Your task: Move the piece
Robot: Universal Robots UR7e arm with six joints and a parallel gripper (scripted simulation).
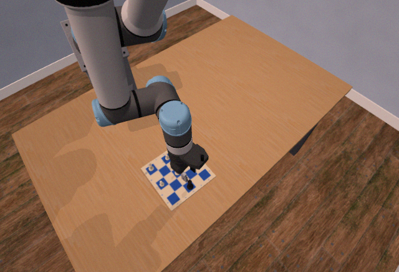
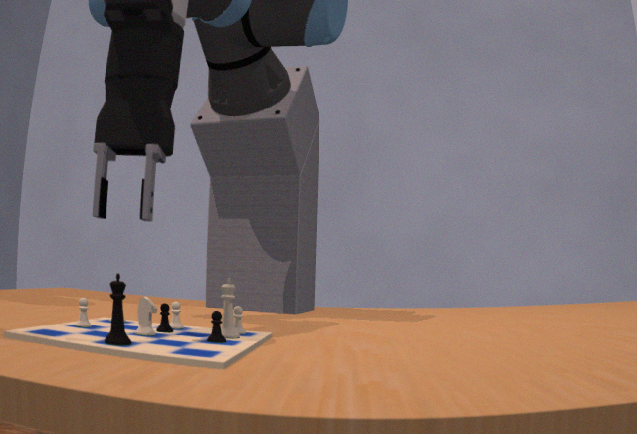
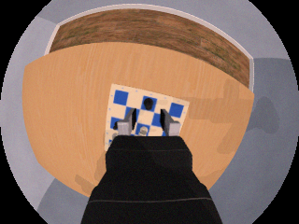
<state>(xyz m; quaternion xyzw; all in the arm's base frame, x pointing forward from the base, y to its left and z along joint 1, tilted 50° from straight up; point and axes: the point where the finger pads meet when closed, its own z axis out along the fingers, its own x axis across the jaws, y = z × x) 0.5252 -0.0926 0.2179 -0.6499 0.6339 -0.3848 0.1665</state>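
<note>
My gripper is now 10 cm above the black piece. The rest, counted from my hand: white king 9 cm behind, 11 cm to the left, 10 cm below; chessboard 7 cm behind, 2 cm to the left, 13 cm below.
</note>
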